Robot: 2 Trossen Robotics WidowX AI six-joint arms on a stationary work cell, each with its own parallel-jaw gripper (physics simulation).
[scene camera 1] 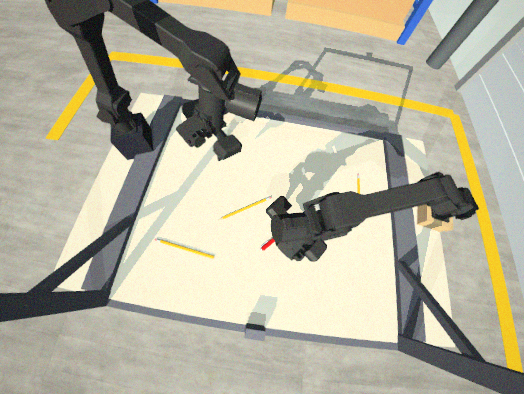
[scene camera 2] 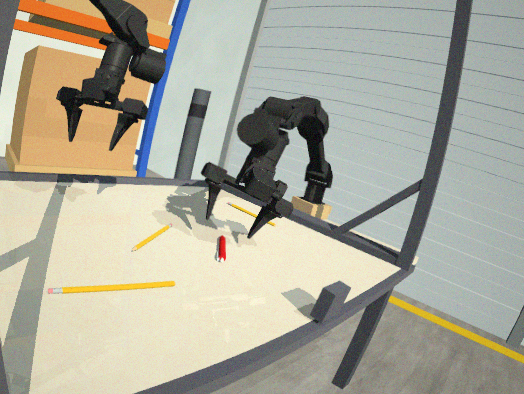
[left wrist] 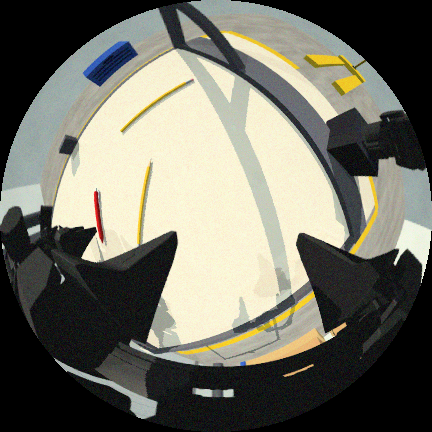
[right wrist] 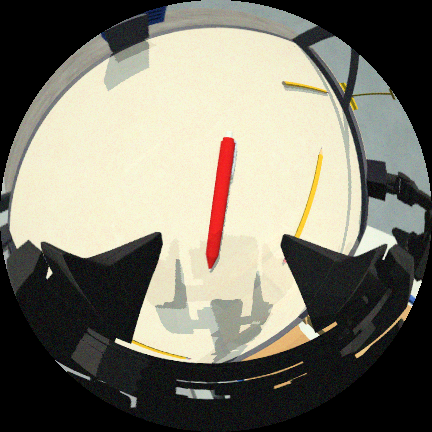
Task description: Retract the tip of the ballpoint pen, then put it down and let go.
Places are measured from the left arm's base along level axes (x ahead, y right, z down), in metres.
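Pixels of known places: left gripper, between the fingertips: (scene camera 1: 210,149) (scene camera 2: 89,146) (left wrist: 240,238) (right wrist: 392,229); right gripper, between the fingertips: (scene camera 2: 227,228) (left wrist: 88,227) (right wrist: 224,240); left arm's base, origin of its link: (scene camera 1: 126,126) (left wrist: 368,140) (right wrist: 385,181); right arm's base, origin of its link: (scene camera 2: 312,201).
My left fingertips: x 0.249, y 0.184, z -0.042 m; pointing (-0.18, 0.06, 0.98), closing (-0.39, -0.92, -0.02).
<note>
For each thing: its middle in the pictures, then the offset to it from my left fingertips. Level surfaces: height alone.
- red pen, middle of its body: (right wrist: 219,205) (scene camera 2: 221,247) (left wrist: 98,216) (scene camera 1: 276,236) dx +0.135, dy +0.262, dz +0.142 m
- cream table, height of its surface: dz +0.148 m
- yellow pencil, middle of its body: (right wrist: 309,200) (scene camera 2: 153,236) (left wrist: 141,206) (scene camera 1: 244,208) dx +0.063, dy +0.147, dz +0.145 m
- dark block, middle of its body: (scene camera 2: 331,301) (scene camera 1: 254,331) (left wrist: 67,144) dx +0.000, dy +0.491, dz +0.117 m
A red pen (scene camera 1: 267,244) (scene camera 2: 222,248) (left wrist: 98,215) (right wrist: 220,200) lies on the cream table (scene camera 1: 320,300) (scene camera 2: 150,340). In the right wrist view its tapered end points down, with no metal tip clearly visible; a small pale button shows at its other end. My right gripper (scene camera 1: 297,228) (scene camera 2: 228,228) (right wrist: 224,240) is open and empty above the table near the pen. It hides part of the pen in scene camera 1. My left gripper (scene camera 1: 210,141) (scene camera 2: 91,145) (left wrist: 240,238) is open and empty, high up and away from the pen.
A yellow pencil (scene camera 1: 245,208) (scene camera 2: 152,238) (left wrist: 144,200) (right wrist: 310,195) lies beside the pen. Another pencil (scene camera 1: 185,247) (scene camera 2: 117,287) (left wrist: 155,104) lies farther left, and a third (scene camera 1: 358,184) (scene camera 2: 250,214) behind the right arm. A dark block (scene camera 1: 255,327) (scene camera 2: 331,301) stands at the table's edge.
</note>
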